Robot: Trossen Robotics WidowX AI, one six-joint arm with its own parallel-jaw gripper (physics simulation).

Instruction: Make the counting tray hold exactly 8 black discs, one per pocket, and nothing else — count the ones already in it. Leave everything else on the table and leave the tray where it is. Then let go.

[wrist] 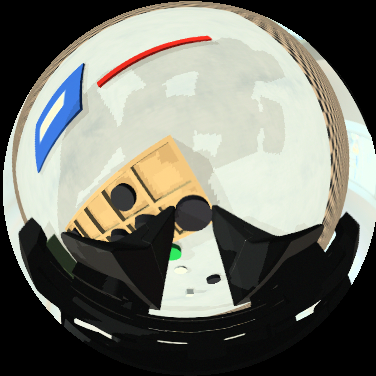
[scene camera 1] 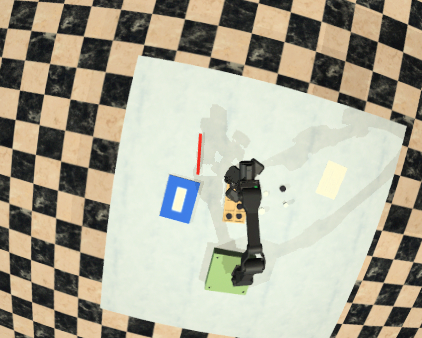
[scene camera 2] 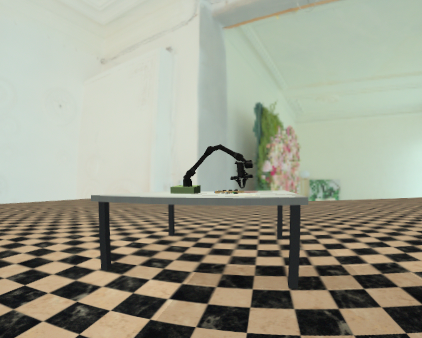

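Observation:
My gripper [scene camera 1: 233,184] [scene camera 2: 242,187] [wrist: 192,210] is shut on a black disc [wrist: 193,214], held above the tray's far end. The tan counting tray [scene camera 1: 229,205] [wrist: 160,170] lies below, partly hidden by the arm and fingers. In the wrist view one black disc [wrist: 123,197] sits in the row beside the bare far-end pocket, and more black discs show partly behind the left finger. In scene camera 1 two black discs [scene camera 1: 229,216] [scene camera 1: 239,216] fill the near-end pockets. The full count is hidden. A loose black disc [scene camera 1: 283,188] [wrist: 213,279] lies off the tray.
A green disc [wrist: 174,252], a whitish disc [wrist: 180,270] and a small grey piece [wrist: 190,291] lie beside the tray. A blue block [scene camera 1: 167,205] [wrist: 73,102] with a cream centre, a red bar [scene camera 1: 199,154] [wrist: 150,54] and a cream card [scene camera 1: 331,180] are farther off.

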